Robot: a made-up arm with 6 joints. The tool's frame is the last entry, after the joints.
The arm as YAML. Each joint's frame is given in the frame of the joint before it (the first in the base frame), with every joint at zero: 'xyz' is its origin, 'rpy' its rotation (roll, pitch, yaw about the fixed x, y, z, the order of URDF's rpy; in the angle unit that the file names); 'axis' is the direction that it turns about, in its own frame. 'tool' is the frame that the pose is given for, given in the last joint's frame.
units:
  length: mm
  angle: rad
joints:
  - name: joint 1
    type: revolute
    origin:
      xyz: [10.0, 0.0, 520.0]
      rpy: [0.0, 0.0, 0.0]
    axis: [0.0, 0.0, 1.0]
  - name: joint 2
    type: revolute
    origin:
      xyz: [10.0, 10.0, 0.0]
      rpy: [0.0, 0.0, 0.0]
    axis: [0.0, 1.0, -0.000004]
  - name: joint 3
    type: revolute
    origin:
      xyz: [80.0, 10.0, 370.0]
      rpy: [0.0, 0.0, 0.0]
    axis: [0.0, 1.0, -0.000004]
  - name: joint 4
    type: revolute
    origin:
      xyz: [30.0, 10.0, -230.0]
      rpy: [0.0, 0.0, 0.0]
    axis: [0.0, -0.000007, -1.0]
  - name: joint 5
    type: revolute
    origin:
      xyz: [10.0, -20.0, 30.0]
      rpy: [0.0, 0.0, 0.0]
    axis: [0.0, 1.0, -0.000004]
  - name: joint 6
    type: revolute
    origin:
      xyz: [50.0, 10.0, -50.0]
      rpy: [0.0, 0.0, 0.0]
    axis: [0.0, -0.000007, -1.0]
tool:
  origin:
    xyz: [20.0, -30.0, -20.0]
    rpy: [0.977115, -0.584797, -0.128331]
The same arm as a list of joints. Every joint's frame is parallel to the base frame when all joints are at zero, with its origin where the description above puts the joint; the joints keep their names.
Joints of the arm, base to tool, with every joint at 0 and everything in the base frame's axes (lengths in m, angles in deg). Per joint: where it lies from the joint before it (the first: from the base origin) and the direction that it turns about. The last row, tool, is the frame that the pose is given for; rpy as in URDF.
joint 1: axis +z xyz 0.01 0 0.52
joint 2: axis +y xyz 0.01 0.01 0
joint 3: axis +y xyz 0.08 0.01 0.37
joint 4: axis -z xyz 0.03 0.01 -0.23
joint 5: axis +y xyz 0.01 -0.02 0.03
joint 6: axis -z xyz 0.05 0.01 -0.05
tool: xyz 0.02 -0.03 -0.02 rpy 55.98 -33.51 -7.35

